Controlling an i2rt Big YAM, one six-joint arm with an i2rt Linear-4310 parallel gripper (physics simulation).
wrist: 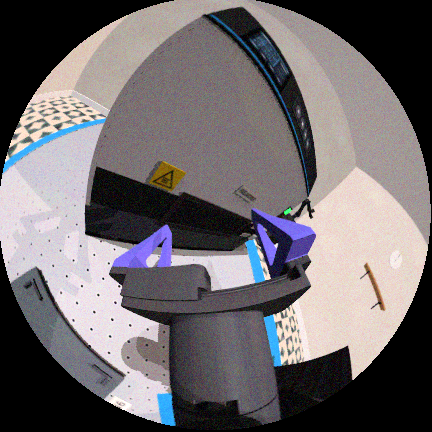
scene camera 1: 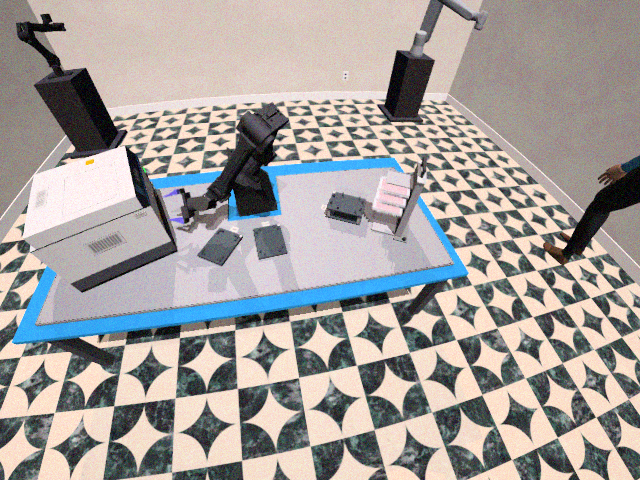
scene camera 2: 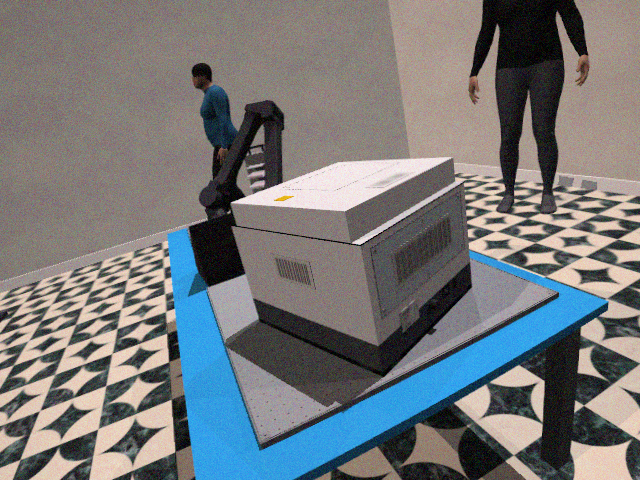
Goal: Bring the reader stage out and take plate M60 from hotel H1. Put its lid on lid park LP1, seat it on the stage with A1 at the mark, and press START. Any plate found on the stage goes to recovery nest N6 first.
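Frame: origin at the arm's base, x ahead, y left, z up, level; metres.
Seen in the pictures: gripper, fingertip midpoint: [wrist: 208, 221] [scene camera 1: 166, 208]; arm's base, link origin: [scene camera 1: 246, 171] [scene camera 2: 224, 231].
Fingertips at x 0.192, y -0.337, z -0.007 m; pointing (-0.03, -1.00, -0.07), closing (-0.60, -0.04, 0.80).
Offsets run from my fingertips to a thing's middle. "spot": to the spot under its first point.
The white reader @[dx +0.036, dy -0.228, dz +0.032 m] [scene camera 1: 93, 206] [scene camera 2: 310, 268] [wrist: 190, 110] stands at the left end of the table. Its front has a dark low opening @[spot: dx +0.068, dy -0.005, dz -0.026 m] [wrist: 145, 200], a screen @[spot: dx +0.078, dy -0.012, dz +0.162 m] [wrist: 270, 57] and a column of buttons @[spot: dx -0.013, dy -0.051, dz +0.165 m] [wrist: 302, 125]. No extended stage shows; the opening's inside is too dark to tell. My gripper [scene camera 1: 171, 207] [wrist: 208, 221] is open and empty, its purple fingers pointing at the lower front of the reader. The hotel @[dx +0.112, dy +0.975, dz +0.048 m] [scene camera 1: 409, 209] at the right holds a stack of pink-and-white plates @[dx +0.093, dy +0.940, dz +0.036 m] [scene camera 1: 391, 198]. Their labels are unreadable here.
Two flat dark pads @[spot: dx +0.140, dy +0.205, dz -0.117 m] [scene camera 1: 220, 246] @[spot: dx +0.143, dy +0.415, dz -0.119 m] [scene camera 1: 270, 241] lie mid-table; the left pad also shows in the wrist view [wrist: 65, 335]. A dark raised block @[dx +0.010, dy +0.778, dz -0.091 m] [scene camera 1: 345, 207] stands left of the hotel. People [scene camera 1: 584, 222] [scene camera 2: 529, 103] and two pedestal arms [scene camera 1: 77, 108] [scene camera 1: 408, 82] stand beyond the table.
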